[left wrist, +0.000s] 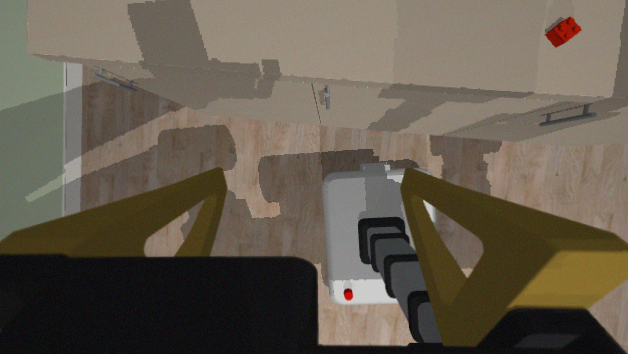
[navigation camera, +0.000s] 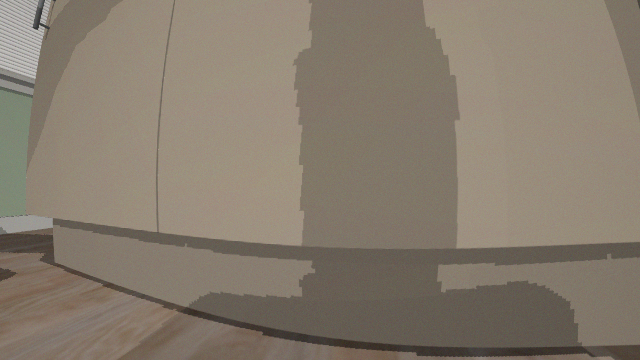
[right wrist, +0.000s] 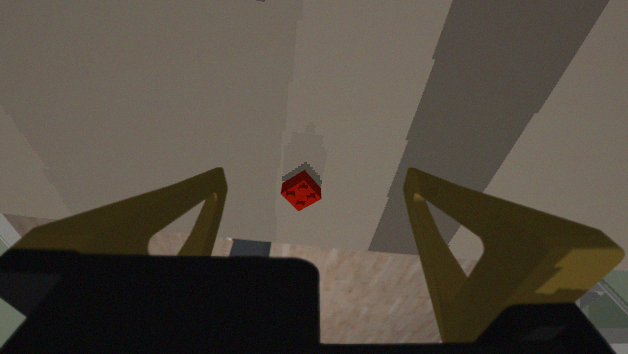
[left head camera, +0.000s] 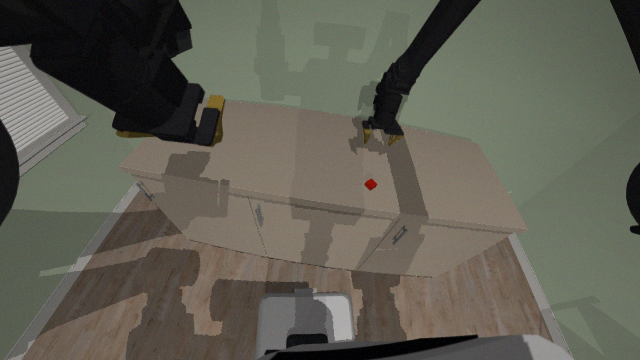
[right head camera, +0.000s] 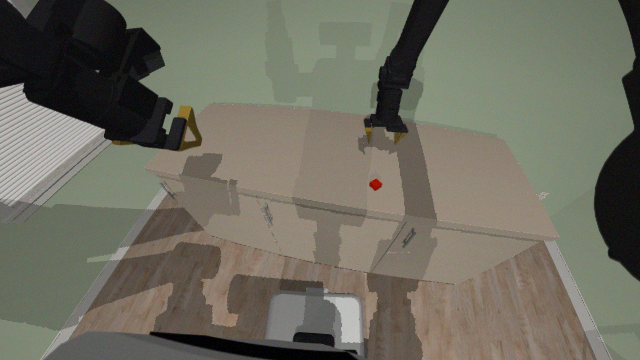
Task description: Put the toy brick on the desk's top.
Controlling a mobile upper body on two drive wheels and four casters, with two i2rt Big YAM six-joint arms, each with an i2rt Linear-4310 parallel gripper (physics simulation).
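Places are measured from the left arm's base along level axes (x back, y right, z up), in metres.
Where they show: left gripper, fingertip midpoint: [left wrist: 313,177] [left head camera: 193,134] [right head camera: 179,140]; right gripper, fingertip midpoint: [right wrist: 315,177] [left head camera: 377,144] [right head camera: 381,143].
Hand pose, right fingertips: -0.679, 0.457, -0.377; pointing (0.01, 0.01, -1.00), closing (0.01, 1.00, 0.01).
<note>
After its pixels a point has its place, as x, y, z.
The red toy brick [left head camera: 370,184] {-0.570, 0.437, -0.480} [right head camera: 375,184] {-0.567, 0.438, -0.475} [left wrist: 563,32] {-0.574, 0.436, -0.481} [right wrist: 301,194] {-0.586, 0.444, -0.475} lies studs up on the beige top of a long cabinet-like unit [left head camera: 260,150] [right head camera: 275,150] [left wrist: 300,35] [right wrist: 200,100], near its front edge. I cannot tell whether this unit is the desk; no other desk is clearly seen. My right gripper [left head camera: 379,144] {-0.679, 0.457, -0.377} [right head camera: 383,143] {-0.679, 0.457, -0.377} [right wrist: 315,177] {-0.679, 0.457, -0.377} is open and empty above the top, behind the brick in the head views. In the right wrist view the brick shows between its fingertips, but lower down. My left gripper [left head camera: 172,140] [right head camera: 155,145] [left wrist: 313,177] {-0.360, -0.002, -0.122} is open and empty, high at the unit's left end.
The unit's front has doors with grey handles [left head camera: 400,234] [right head camera: 409,237] [left wrist: 567,116]. My white base [left head camera: 342,310] {-0.217, 0.424, -1.150} [left wrist: 342,200] {-0.195, 0.055, -1.150} stands before it on the wood floor [left head camera: 465,305] {-0.158, 1.450, -1.410}. A green wall [left head camera: 500,75] {-1.045, 1.203, -0.113} is behind, and a blind [left head camera: 25,95] {-1.023, -1.429, -0.333} [right head camera: 45,135] {-0.779, -1.462, -0.367} hangs at the left.
</note>
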